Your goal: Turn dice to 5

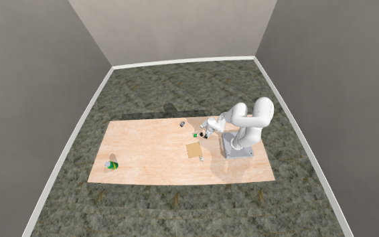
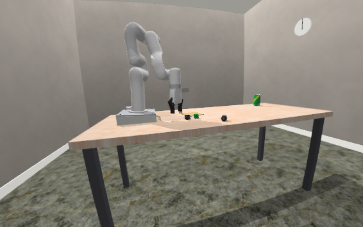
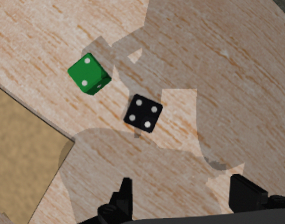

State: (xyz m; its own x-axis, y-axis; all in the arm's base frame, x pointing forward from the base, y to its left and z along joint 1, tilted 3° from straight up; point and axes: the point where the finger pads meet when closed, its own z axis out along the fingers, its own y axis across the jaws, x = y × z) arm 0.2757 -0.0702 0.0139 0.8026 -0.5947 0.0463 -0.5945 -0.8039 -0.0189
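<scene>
My hand is 70 mm short of the black die, 10 mm to the left of it and 50 mm above it. From my hand the other things lie so: white die 50 mm ahead, 240 mm to the left, 50 mm below; green die 140 mm ahead, 10 mm to the left, 50 mm below; tan mat 140 mm ahead, 160 mm to the left, 60 mm below.
</scene>
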